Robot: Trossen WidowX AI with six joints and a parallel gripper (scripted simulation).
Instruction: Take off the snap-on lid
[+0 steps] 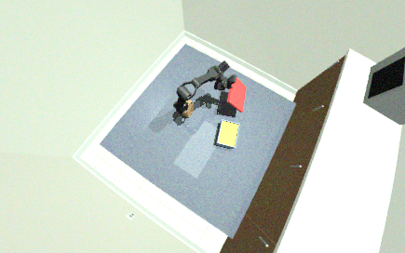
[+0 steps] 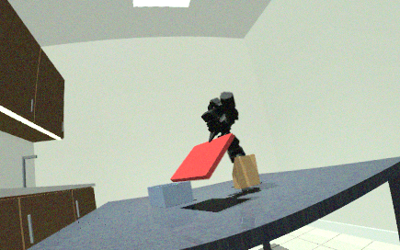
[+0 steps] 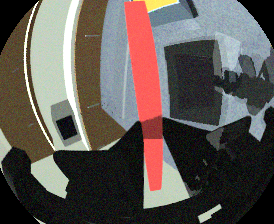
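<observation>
Right now my gripper tip is 60 mm short of the red lid, 20 mm to the right of it and 50 mm above it. Round my gripper tip: storage box (140 mm ahead, 290 mm to the right, 180 mm below).
</observation>
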